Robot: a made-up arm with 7 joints. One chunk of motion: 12 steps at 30 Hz.
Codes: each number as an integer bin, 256 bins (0 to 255) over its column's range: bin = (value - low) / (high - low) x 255, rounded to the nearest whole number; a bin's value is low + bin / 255 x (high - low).
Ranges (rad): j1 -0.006..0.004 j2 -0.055..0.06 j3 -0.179..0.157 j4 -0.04..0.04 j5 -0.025..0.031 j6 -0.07..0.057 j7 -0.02..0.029
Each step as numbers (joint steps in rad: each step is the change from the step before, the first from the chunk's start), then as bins.
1 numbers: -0.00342 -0.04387 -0.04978 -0.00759 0.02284 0.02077 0.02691
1 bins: 66 25 98 103 218 182 244
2 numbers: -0.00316 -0.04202 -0.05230 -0.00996 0.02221 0.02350 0.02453
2 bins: 72 29 96 96 215 188 232
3 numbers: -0.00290 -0.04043 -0.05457 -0.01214 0.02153 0.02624 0.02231
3 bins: 79 32 94 89 212 193 220
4 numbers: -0.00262 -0.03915 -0.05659 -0.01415 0.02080 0.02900 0.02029
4 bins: 86 35 93 82 209 199 210
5 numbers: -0.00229 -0.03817 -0.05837 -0.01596 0.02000 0.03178 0.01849
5 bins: 95 37 92 77 205 204 200
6 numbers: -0.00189 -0.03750 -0.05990 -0.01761 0.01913 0.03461 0.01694
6 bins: 105 39 90 71 201 210 192
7 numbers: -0.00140 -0.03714 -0.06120 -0.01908 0.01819 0.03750 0.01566
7 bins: 117 40 89 67 197 216 186
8 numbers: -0.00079 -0.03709 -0.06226 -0.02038 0.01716 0.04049 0.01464
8 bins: 133 40 89 63 192 222 180
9 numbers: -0.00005 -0.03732 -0.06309 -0.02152 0.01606 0.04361 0.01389
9 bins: 152 39 88 59 187 228 176
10 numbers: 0.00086 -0.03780 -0.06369 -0.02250 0.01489 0.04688 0.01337
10 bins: 175 38 88 56 182 235 174
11 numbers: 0.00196 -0.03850 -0.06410 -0.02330 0.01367 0.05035 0.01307
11 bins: 203 37 87 53 176 242 172
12 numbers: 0.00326 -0.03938 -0.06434 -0.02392 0.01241 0.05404 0.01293
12 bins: 236 35 87 51 170 249 171
